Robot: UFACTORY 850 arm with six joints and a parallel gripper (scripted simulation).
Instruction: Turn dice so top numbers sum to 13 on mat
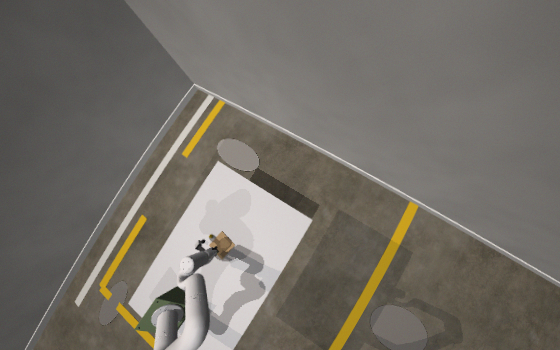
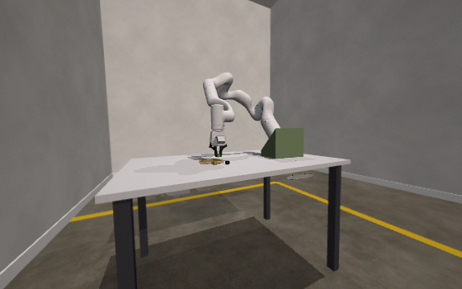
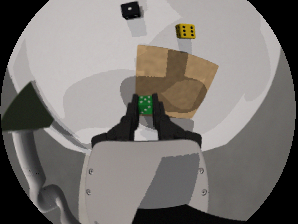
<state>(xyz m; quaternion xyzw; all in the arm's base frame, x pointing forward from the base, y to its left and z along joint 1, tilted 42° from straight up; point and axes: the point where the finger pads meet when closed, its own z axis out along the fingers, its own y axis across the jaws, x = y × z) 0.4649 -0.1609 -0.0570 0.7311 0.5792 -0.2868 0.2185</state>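
My hand is 50 mm short of the tan mat, 10 mm to the left of it and 50 mm above it. Also, from my hand: green die 10 mm below; then black die 10 mm ahead, 130 mm to the left, 40 mm below; then yellow die 70 mm ahead, 90 mm to the left, 40 mm below.
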